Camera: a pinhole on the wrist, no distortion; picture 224 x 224 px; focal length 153.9 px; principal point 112.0 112.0 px. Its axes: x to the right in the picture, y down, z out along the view. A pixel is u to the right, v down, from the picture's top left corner.
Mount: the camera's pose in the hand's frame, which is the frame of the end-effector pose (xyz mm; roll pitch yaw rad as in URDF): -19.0 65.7 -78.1 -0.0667 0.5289 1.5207
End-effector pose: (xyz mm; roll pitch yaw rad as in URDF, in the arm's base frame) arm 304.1 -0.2 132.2 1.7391 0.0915 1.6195
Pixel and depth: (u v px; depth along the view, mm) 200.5 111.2 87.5
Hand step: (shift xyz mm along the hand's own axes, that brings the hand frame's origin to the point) -20.0 153.4 -28.1
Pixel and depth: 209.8 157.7 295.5
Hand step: -110.7 378.6 76.7
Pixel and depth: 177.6 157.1 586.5
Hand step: -204.0 580.9 291.1
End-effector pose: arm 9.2 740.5 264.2 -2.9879 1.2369 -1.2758
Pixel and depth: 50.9 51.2 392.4
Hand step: 112.8 127.4 347.5
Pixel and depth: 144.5 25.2 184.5
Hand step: 78.9 191.0 67.2
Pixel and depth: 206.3 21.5 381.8
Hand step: 199.4 457.0 145.7
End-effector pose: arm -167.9 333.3 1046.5 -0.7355 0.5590 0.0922
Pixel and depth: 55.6 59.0 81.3
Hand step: 4.3 80.7 8.6
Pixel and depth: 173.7 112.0 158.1
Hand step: -22.8 200.4 26.1
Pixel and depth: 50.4 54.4 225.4
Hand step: 52.0 100.6 166.4
